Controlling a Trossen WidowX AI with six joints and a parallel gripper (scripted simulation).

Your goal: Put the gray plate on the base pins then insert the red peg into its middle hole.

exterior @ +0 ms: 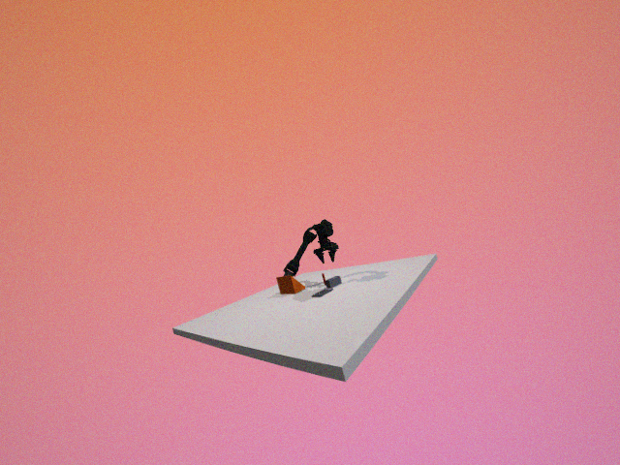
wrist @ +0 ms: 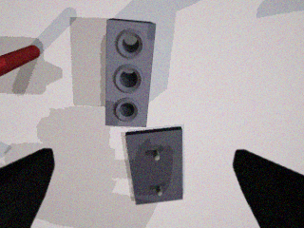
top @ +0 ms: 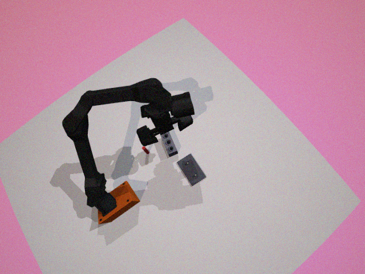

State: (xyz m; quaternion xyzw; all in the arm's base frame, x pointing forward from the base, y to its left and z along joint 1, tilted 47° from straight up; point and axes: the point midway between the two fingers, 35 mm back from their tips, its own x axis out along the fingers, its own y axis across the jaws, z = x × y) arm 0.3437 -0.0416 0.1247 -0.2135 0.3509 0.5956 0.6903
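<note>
My gripper tip is now 10 mm past the gray plate, 10 mm to the right of it and 120 mm above it. From my gripper tip the other things lie so: red peg (100 mm behind, 50 mm to the left, 110 mm below).
</note>
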